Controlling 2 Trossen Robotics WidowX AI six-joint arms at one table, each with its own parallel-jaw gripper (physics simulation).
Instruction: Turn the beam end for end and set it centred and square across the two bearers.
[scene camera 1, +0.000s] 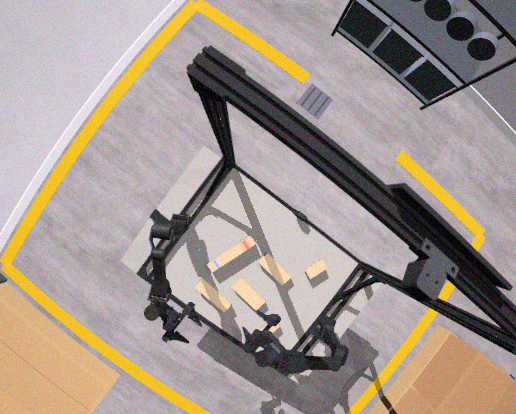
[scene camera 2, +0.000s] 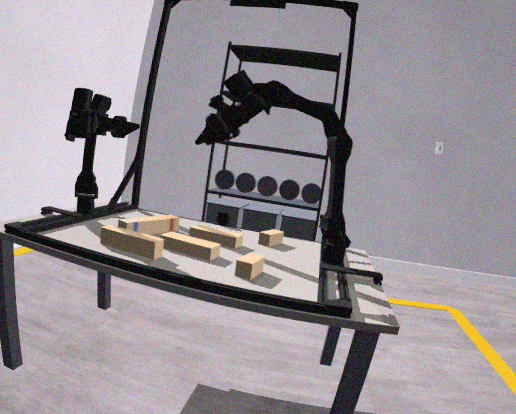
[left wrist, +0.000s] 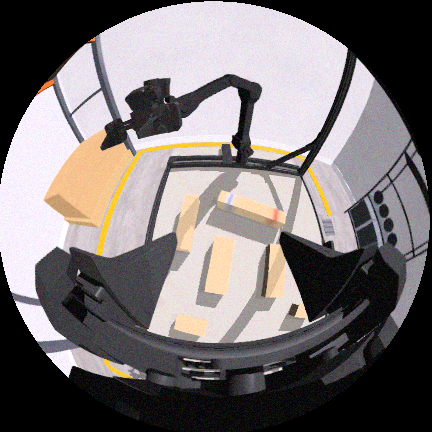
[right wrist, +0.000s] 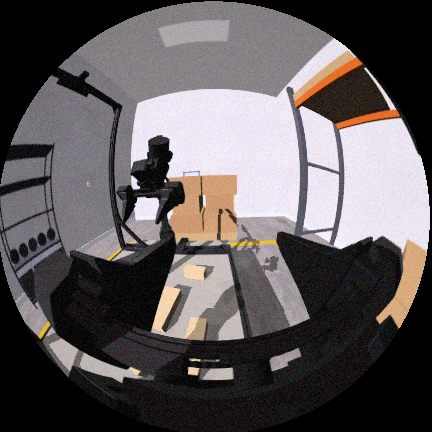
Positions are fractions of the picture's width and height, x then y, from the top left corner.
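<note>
There's a beam (scene camera 2: 0.32, 0.54) on the table, and that's the beam (left wrist: 0.54, 0.47) as well. The left gripper (scene camera 2: 0.39, 0.35) is open and holds nothing; you also get the left gripper (scene camera 1: 0.48, 0.77), the same gripper (left wrist: 0.53, 0.55) and again the left gripper (right wrist: 0.32, 0.52). As for the right gripper (scene camera 2: 0.25, 0.30), it's open too and holds nothing, and it's the right gripper (scene camera 1: 0.38, 0.81), the right gripper (left wrist: 0.27, 0.33) and the right gripper (right wrist: 0.53, 0.55) too.
</note>
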